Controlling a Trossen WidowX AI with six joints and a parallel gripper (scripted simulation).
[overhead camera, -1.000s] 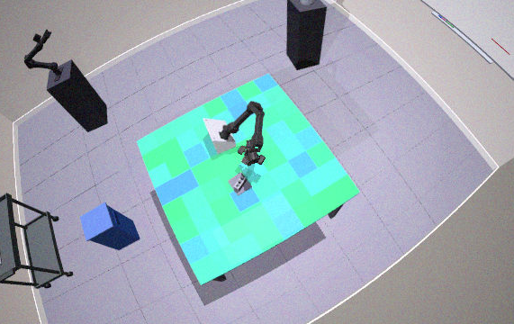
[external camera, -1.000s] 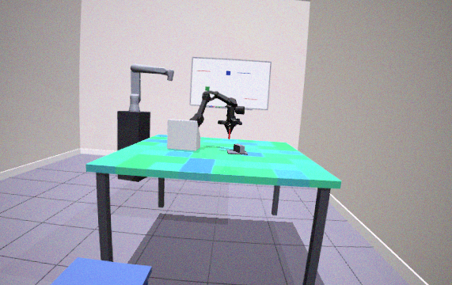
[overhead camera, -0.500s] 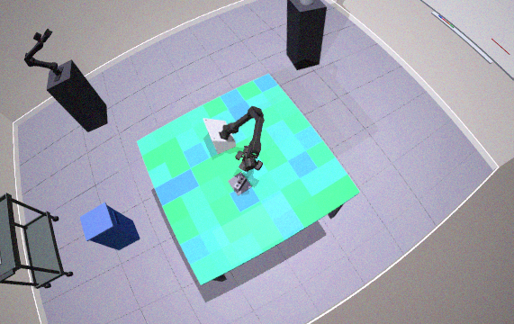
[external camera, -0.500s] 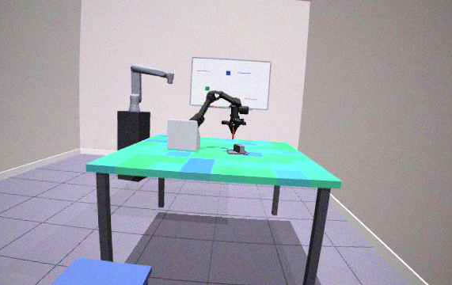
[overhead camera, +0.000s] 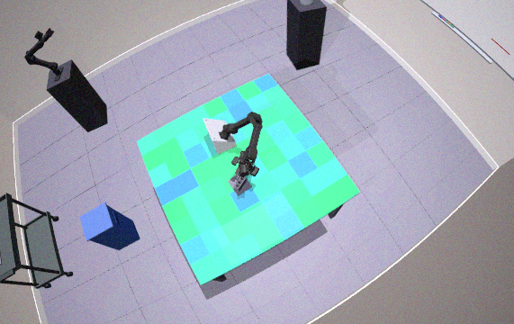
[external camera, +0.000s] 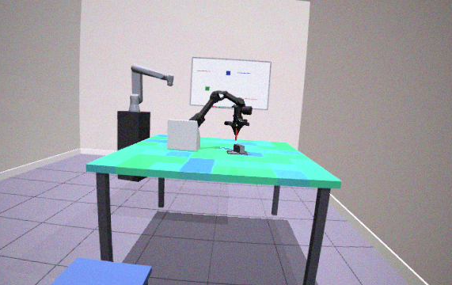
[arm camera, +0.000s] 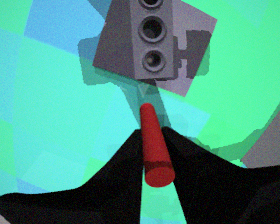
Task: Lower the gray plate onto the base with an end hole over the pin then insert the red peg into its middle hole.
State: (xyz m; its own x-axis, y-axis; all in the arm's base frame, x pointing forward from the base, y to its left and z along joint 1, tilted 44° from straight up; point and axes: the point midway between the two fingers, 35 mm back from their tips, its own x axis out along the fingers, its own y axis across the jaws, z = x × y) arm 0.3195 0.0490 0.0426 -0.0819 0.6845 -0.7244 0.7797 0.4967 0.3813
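The gray plate lies 70 mm to the right of my gripper tip, 70 mm below it and 40 mm ahead of it. Round my gripper tip: red peg right at my gripper tip.
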